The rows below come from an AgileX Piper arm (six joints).
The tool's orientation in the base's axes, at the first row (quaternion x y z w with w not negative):
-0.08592, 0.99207, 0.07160, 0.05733
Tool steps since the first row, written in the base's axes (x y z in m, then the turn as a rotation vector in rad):
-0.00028, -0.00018, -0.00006, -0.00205, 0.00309, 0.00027
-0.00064, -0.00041, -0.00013, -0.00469, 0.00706, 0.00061
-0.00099, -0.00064, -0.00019, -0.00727, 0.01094, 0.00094
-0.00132, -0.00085, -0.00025, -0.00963, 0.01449, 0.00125
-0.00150, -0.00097, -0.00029, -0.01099, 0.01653, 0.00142
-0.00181, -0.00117, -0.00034, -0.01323, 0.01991, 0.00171
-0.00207, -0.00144, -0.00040, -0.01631, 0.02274, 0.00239
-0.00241, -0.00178, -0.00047, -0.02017, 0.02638, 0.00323
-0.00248, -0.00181, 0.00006, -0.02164, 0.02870, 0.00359
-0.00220, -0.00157, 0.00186, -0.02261, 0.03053, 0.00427
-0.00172, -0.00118, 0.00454, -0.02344, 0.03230, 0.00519
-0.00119, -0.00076, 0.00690, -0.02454, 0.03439, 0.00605
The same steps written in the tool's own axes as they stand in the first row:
0.00031, -0.00013, 0.00000, 0.00147, 0.00341, 0.00000
0.00071, -0.00030, 0.00000, 0.00337, 0.00780, 0.00000
0.00110, -0.00047, -0.00001, 0.00522, 0.01209, 0.00000
0.00146, -0.00063, -0.00002, 0.00692, 0.01601, 0.00000
0.00166, -0.00072, -0.00001, 0.00789, 0.01827, 0.00000
0.00200, -0.00086, -0.00003, 0.00950, 0.02200, 0.00000
0.00231, -0.00109, -0.00004, 0.01197, 0.02540, -0.00055
0.00271, -0.00137, -0.00005, 0.01505, 0.02975, -0.00121
0.00271, -0.00131, -0.00059, 0.01607, 0.03232, -0.00136
0.00217, -0.00089, -0.00229, 0.01664, 0.03437, -0.00185
0.00130, -0.00024, -0.00482, 0.01704, 0.03637, -0.00257
0.00042, 0.00038, -0.00702, 0.01767, 0.03871, -0.00321

